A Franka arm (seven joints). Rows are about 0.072 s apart.
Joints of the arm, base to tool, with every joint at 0 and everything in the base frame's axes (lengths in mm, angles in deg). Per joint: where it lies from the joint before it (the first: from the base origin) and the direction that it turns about. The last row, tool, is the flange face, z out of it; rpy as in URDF.
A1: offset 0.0 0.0 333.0 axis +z
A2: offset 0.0 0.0 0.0 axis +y
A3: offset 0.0 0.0 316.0 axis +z
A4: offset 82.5 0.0 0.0 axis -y
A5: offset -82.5 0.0 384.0 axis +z
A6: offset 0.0 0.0 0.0 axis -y
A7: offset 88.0 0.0 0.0 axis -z
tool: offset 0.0 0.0 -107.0 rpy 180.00 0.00 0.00
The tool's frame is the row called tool.
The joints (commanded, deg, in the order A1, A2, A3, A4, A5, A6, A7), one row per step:
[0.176 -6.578 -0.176 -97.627 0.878 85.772 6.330]
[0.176 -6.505 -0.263 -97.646 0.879 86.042 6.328]
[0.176 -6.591 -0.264 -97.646 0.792 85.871 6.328]
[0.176 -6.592 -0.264 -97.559 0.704 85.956 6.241]
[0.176 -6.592 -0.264 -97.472 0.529 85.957 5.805]
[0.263 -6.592 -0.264 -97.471 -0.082 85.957 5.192]
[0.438 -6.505 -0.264 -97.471 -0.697 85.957 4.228]
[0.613 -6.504 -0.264 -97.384 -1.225 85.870 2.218]
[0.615 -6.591 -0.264 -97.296 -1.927 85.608 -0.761]
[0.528 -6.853 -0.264 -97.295 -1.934 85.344 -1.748]
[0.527 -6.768 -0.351 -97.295 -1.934 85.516 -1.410]
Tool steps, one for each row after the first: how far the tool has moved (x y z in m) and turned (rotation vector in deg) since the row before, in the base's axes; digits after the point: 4 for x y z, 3 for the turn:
[0.0009 -0.0008 -0.0004 0.011 -0.178 -0.089]
[-0.0008 -0.0002 0.0005 -0.086 0.085 0.003]
[0.0002 -0.0002 0.0008 -0.081 -0.174 0.087]
[0.0001 -0.0003 0.0007 -0.137 -0.093 0.437]
[0.0000 -0.0004 0.0000 -0.558 -0.003 0.707]
[0.0004 0.0003 -0.0008 -0.532 0.092 1.145]
[-0.0001 0.0005 0.0006 -0.353 0.032 2.184]
[-0.0009 -0.0014 0.0012 -0.440 0.164 2.971]
[-0.0018 -0.0008 0.0020 0.082 0.034 0.887]
[0.0008 -0.0008 -0.0005 -0.019 -0.098 -0.418]

